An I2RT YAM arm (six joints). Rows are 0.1 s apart.
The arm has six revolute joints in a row. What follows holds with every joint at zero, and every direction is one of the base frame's.
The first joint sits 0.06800 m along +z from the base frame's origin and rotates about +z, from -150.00 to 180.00 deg.
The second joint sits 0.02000 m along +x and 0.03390 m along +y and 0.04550 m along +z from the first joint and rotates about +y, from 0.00 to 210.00 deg.
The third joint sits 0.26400 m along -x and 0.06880 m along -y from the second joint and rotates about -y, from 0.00 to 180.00 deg.
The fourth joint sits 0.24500 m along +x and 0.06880 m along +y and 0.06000 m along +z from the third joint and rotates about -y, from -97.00 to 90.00 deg.
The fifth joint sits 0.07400 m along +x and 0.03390 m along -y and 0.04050 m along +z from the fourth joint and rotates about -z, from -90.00 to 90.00 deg.
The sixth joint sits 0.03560 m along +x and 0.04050 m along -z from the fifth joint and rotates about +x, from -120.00 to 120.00 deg.
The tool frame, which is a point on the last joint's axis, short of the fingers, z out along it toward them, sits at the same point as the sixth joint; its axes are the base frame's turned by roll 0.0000, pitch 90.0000 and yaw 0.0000 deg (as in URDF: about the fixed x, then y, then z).
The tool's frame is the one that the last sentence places.
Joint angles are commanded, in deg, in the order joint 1, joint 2, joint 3, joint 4, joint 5, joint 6. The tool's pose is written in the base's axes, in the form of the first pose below.
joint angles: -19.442 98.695 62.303 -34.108 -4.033 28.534
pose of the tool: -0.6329 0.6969 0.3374; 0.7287 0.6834 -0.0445; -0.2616 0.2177 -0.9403; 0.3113 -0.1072 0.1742
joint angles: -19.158 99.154 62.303 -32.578 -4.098 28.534
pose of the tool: -0.6319 0.6892 0.3545; 0.7239 0.6882 -0.0475; -0.2767 0.2266 -0.9338; 0.3149 -0.1067 0.1727
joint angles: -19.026 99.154 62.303 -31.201 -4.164 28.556
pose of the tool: -0.6270 0.6822 0.3761; 0.7205 0.6914 -0.0529; -0.2961 0.2378 -0.9251; 0.3175 -0.1068 0.1736
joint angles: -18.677 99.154 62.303 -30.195 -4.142 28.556
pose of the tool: -0.6263 0.6741 0.3916; 0.7150 0.6969 -0.0561; -0.3108 0.2448 -0.9184; 0.3198 -0.1054 0.1744
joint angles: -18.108 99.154 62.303 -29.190 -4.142 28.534
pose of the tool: -0.6283 0.6628 0.4074; 0.7067 0.7052 -0.0572; -0.3252 0.2520 -0.9114; 0.3225 -0.1028 0.1751
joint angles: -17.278 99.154 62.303 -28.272 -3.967 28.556
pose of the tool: -0.6325 0.6499 0.4213; 0.6962 0.7155 -0.0586; -0.3395 0.2562 -0.9050; 0.3255 -0.0987 0.1759
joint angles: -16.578 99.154 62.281 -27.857 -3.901 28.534
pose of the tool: -0.6388 0.6396 0.4276; 0.6874 0.7241 -0.0563; -0.3456 0.2580 -0.9022; 0.3273 -0.0949 0.1761
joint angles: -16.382 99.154 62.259 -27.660 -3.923 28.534
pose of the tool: -0.6402 0.6363 0.4305; 0.6849 0.7265 -0.0553; -0.3479 0.2595 -0.9009; 0.3279 -0.0938 0.1761
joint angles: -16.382 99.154 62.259 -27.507 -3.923 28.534
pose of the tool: -0.6393 0.6356 0.4328; 0.6847 0.7267 -0.0559; -0.3501 0.2606 -0.8997; 0.3281 -0.0939 0.1763
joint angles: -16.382 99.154 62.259 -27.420 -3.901 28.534
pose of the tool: -0.6387 0.6354 0.4341; 0.6845 0.7268 -0.0567; -0.3515 0.2609 -0.8991; 0.3282 -0.0940 0.1763
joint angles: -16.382 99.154 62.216 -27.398 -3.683 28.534
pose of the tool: -0.6380 0.6369 0.4328; 0.6844 0.7266 -0.0603; -0.3528 0.2577 -0.8995; 0.3281 -0.0941 0.1761
